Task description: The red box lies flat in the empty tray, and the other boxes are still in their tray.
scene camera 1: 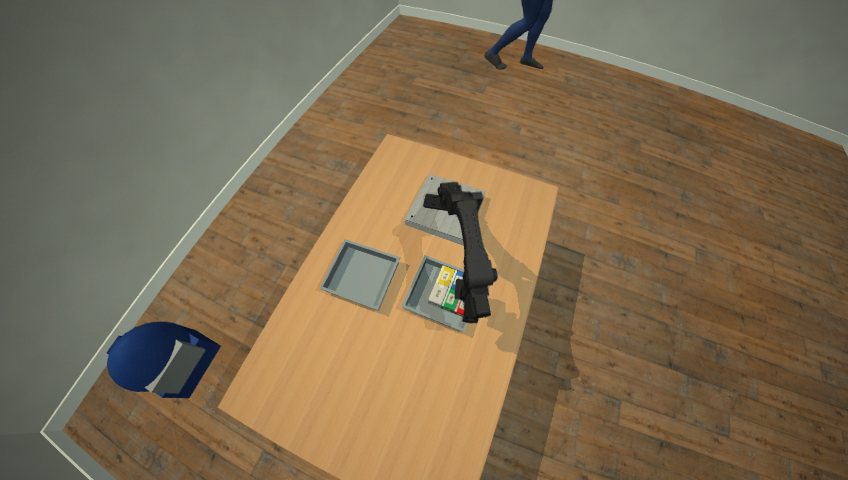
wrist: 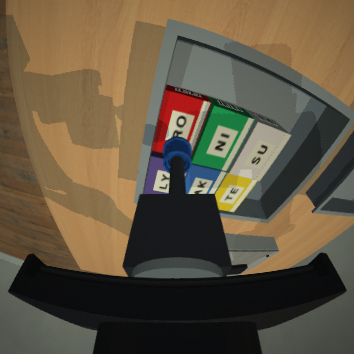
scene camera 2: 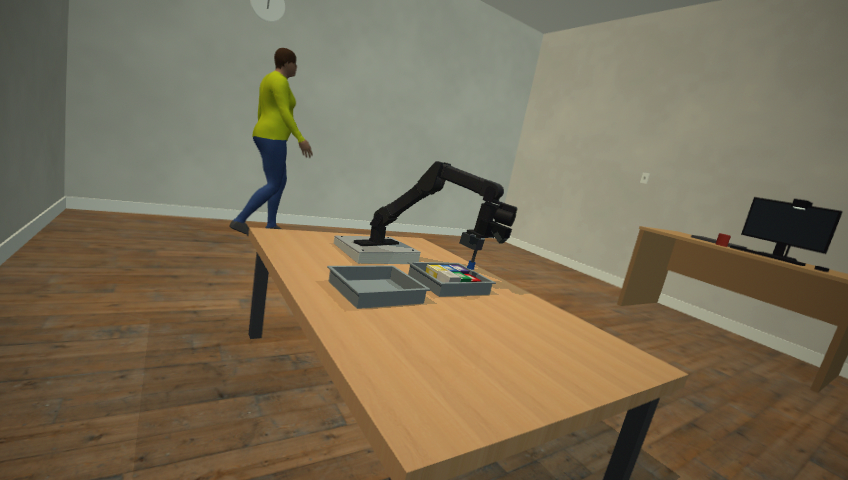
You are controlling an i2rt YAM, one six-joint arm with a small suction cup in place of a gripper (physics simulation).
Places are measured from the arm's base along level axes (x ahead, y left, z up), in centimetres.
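Pixels of known places: hand at its tool point: [wrist: 176, 149] [scene camera 2: 470, 268]; arm's base at its link origin: [scene camera 2: 376, 243].
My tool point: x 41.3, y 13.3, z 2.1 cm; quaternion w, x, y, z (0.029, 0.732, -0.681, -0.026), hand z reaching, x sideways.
For each thing: its top centre in the pictures, then the offset to it from my tool point. Level surfaces: height alone.
- red box at its top centre: [wrist: 178, 127] [scene camera 1: 463, 304] [scene camera 2: 470, 277] dy -0.2, dx +0.9, dz -3.3 cm
- full tray at its top centre: [wrist: 243, 161] [scene camera 2: 451, 272] [scene camera 1: 443, 291] dy -8.4, dx -2.0, dz -1.7 cm
- green box at its top centre: [wrist: 221, 142] [scene camera 2: 460, 275] [scene camera 1: 451, 298] dy -5.2, dx -0.1, dz -2.4 cm
- white box at its top centre: [wrist: 259, 154] [scene camera 2: 449, 273] [scene camera 1: 438, 293] dy -10.2, dx -1.1, dz -1.9 cm
- purple box at its top centre: [wrist: 164, 181] [scene camera 2: 458, 267] dy +1.3, dx -6.6, dz -2.2 cm
- blue box at its top centre: [wrist: 199, 188] [scene camera 1: 457, 280] dy -3.7, dx -7.6, dz -2.3 cm
- yellow box at its top centre: [wrist: 231, 194] [scene camera 2: 437, 267] [scene camera 1: 445, 275] dy -8.7, dx -8.5, dz -2.2 cm
- empty tray at its top centre: [scene camera 2: 378, 277] [scene camera 1: 360, 272] dy -41.2, dx -3.3, dz -1.7 cm
- wooden table at its surface level: dz -6.7 cm
The red box [scene camera 1: 460, 308] [scene camera 2: 474, 278] [wrist: 188, 106], labelled RO, lies flat in a corner of the full tray [scene camera 2: 461, 290] [wrist: 166, 60]. Beside it are the green box [wrist: 207, 150], the white box [wrist: 270, 135], the purple box [wrist: 153, 175], the blue box [wrist: 193, 176] and the yellow box [wrist: 231, 194]. The empty tray [scene camera 1: 361, 276] [scene camera 2: 386, 297] [wrist: 340, 204] holds no box. My blue suction cup [scene camera 2: 471, 265] [wrist: 177, 152] is off and carries nothing. It is low over the red box's end near the purple box; I cannot tell whether it touches. The arm hides it in scene camera 1.
The arm's base stands on a grey plate [scene camera 1: 421, 212] [scene camera 2: 387, 256] behind the trays on the wooden table [scene camera 1: 357, 368] [scene camera 2: 476, 356]. The trays' raised walls stand side by side with a gap. A person [scene camera 2: 274, 113] is beyond the table, and a desk [scene camera 2: 737, 255] with a monitor is at the right.
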